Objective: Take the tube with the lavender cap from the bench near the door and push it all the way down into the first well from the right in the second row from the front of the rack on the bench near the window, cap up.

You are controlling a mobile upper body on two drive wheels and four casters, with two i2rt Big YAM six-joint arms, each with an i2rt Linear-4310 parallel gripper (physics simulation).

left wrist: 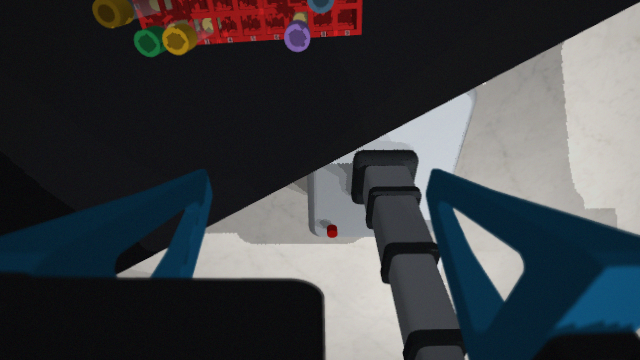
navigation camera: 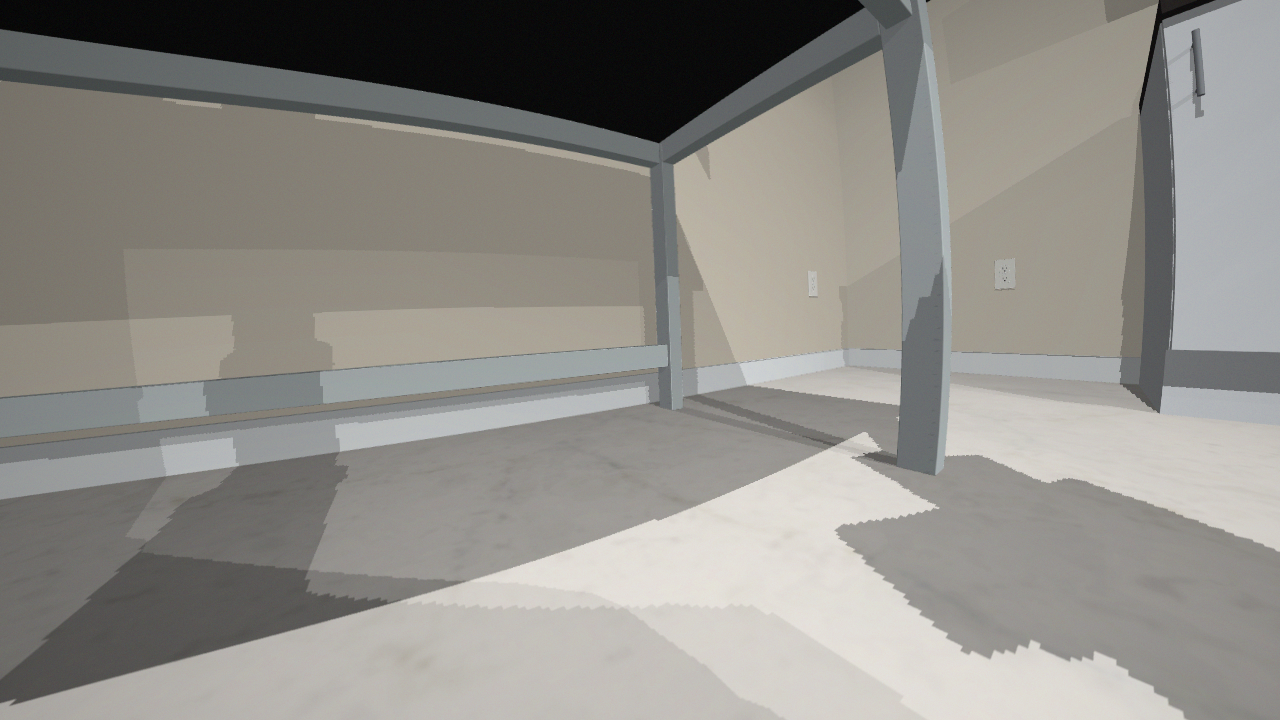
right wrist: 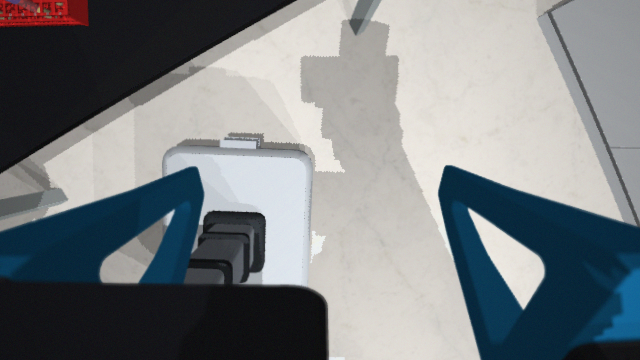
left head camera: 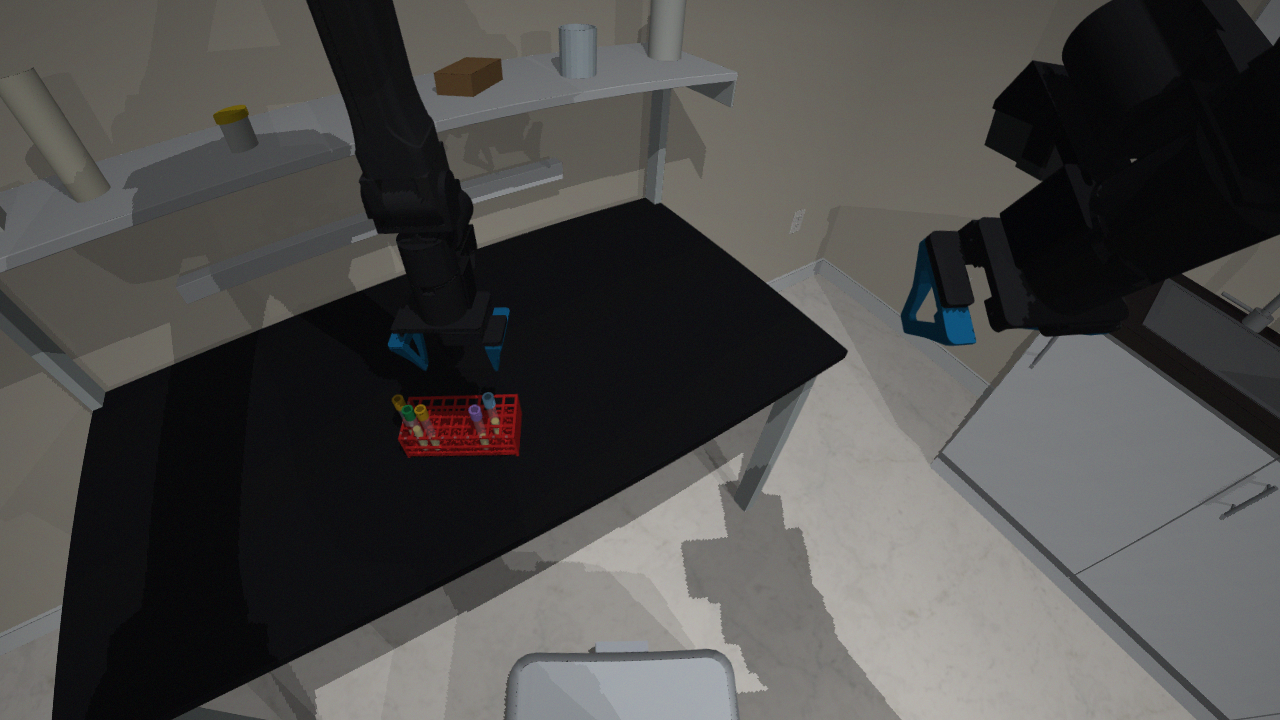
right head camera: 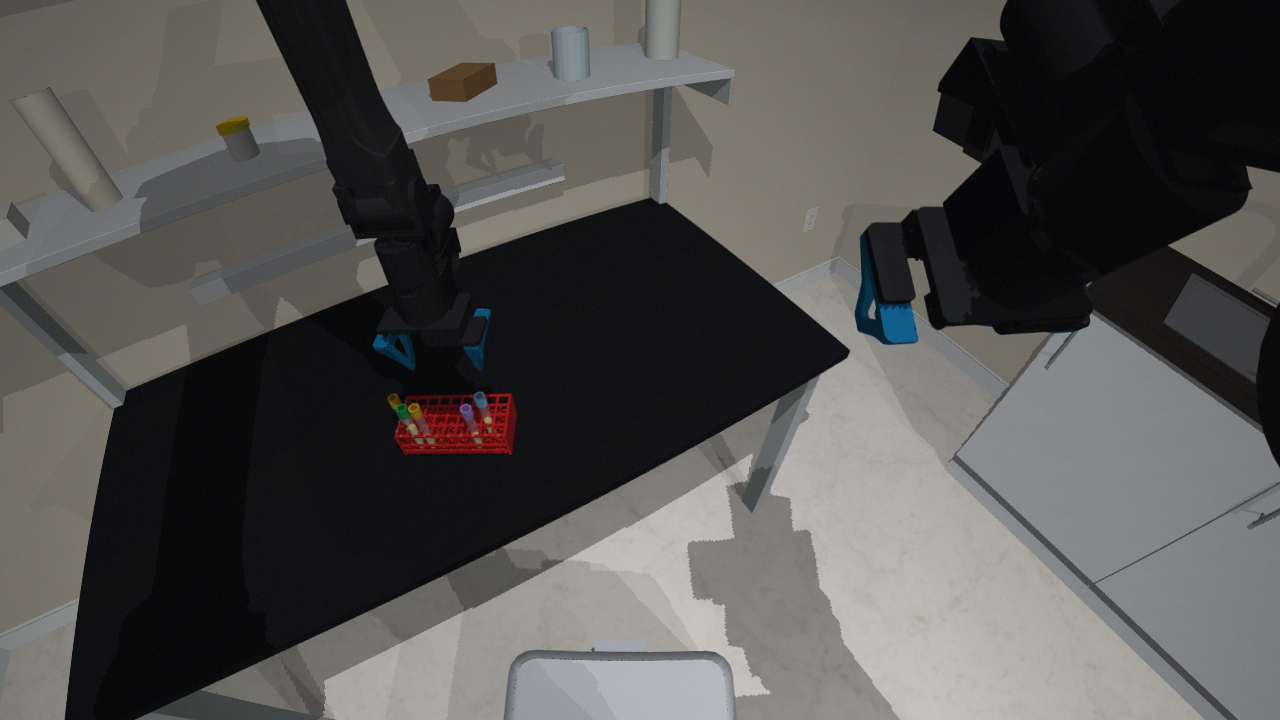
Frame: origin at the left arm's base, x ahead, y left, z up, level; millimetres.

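Seen in the pictures: left gripper, fingertip midpoint: [left wrist: 319,181] [left head camera: 461,367] [right head camera: 446,367]; right gripper, fingertip midpoint: [right wrist: 321,179] [left head camera: 956,321] [right head camera: 918,318].
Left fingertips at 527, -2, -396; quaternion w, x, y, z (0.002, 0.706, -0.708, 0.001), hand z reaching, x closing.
Note:
Offsets run from my left fingertips to a thing's top centre, as dx, dy, dz. "spot": to the spot under its first point.
A red tube rack @[+64, +61, -195] [left head camera: 459,425] stands on the black bench [left head camera: 429,420]. It holds several tubes. The tube with the lavender cap @[+33, +16, -132] [left head camera: 475,413] stands in it toward the right, next to a blue-capped tube @[+57, -3, -132] [left head camera: 489,400]; green and yellow-capped tubes @[+29, +125, -132] [left head camera: 413,413] are at its left end. The lavender cap also shows in the left wrist view [left wrist: 297,36]. My left gripper [left head camera: 447,349] is open and empty, just behind and above the rack. My right gripper [left head camera: 937,290] is open and empty, held high off the bench's right end over the floor.
A wall shelf [left head camera: 357,116] behind the bench carries a brown box @[spot: +444, +54, +243] [left head camera: 467,75], a grey cylinder @[spot: +546, -127, +261] [left head camera: 577,49] and a yellow-capped jar @[spot: +263, +380, +244] [left head camera: 236,127]. Grey cabinets [left head camera: 1127,502] stand at the right. My white base [left head camera: 623,685] is at the bench's front edge.

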